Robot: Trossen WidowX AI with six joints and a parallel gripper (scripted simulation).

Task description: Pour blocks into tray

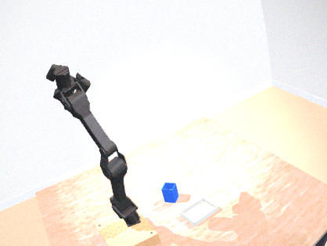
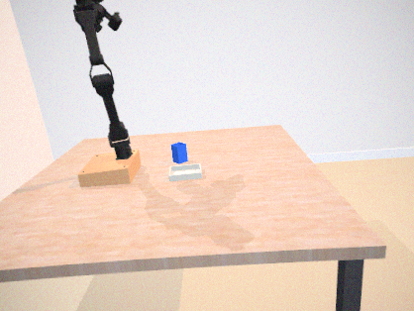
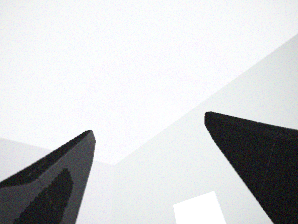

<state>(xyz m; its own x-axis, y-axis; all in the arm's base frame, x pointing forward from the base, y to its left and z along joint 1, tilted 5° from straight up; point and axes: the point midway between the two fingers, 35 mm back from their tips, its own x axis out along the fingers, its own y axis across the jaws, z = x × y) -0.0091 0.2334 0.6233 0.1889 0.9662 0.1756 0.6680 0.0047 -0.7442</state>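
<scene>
Now: the yellow block 27 cm ahead of my gripper tip, 10 cm to the right of it and 67 cm below it. Round my gripper tip: blue cup: 26 cm ahead, 10 cm to the right, 70 cm below; then cyan block: 26 cm ahead, 10 cm to the right, 69 cm below; then orange block: 27 cm ahead, 10 cm to the right, 71 cm below.
</scene>
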